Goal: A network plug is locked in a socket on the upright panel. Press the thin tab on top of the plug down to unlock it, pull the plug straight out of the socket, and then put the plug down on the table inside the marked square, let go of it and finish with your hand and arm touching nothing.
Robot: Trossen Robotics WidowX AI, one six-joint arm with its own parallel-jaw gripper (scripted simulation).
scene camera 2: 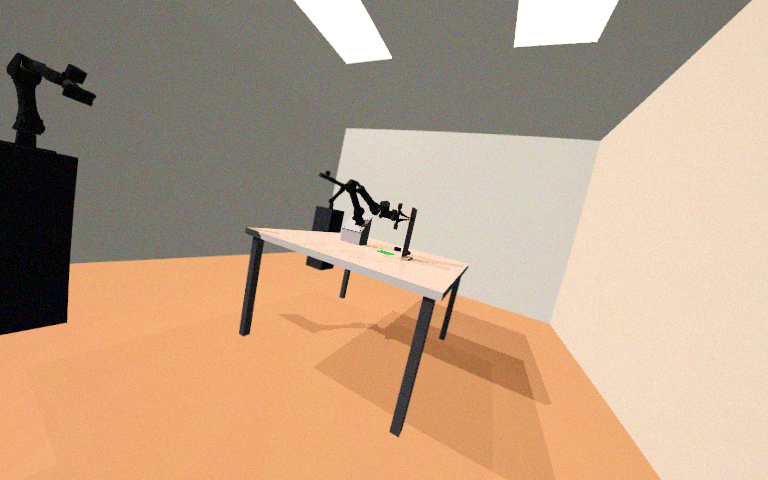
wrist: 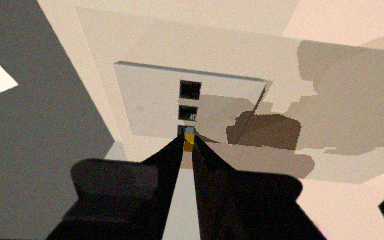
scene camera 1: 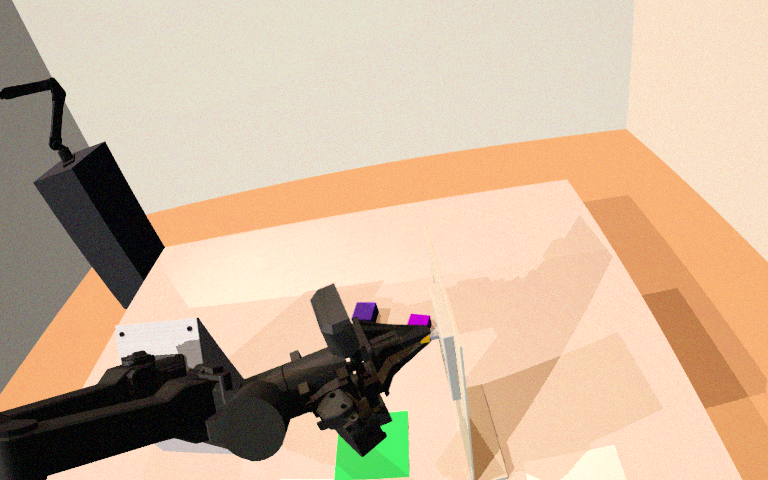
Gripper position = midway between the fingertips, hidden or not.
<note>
In view: my gripper (scene camera 1: 429, 332) and an upright panel (wrist: 267, 103).
My gripper shows as well in the wrist view (wrist: 188, 139).
</note>
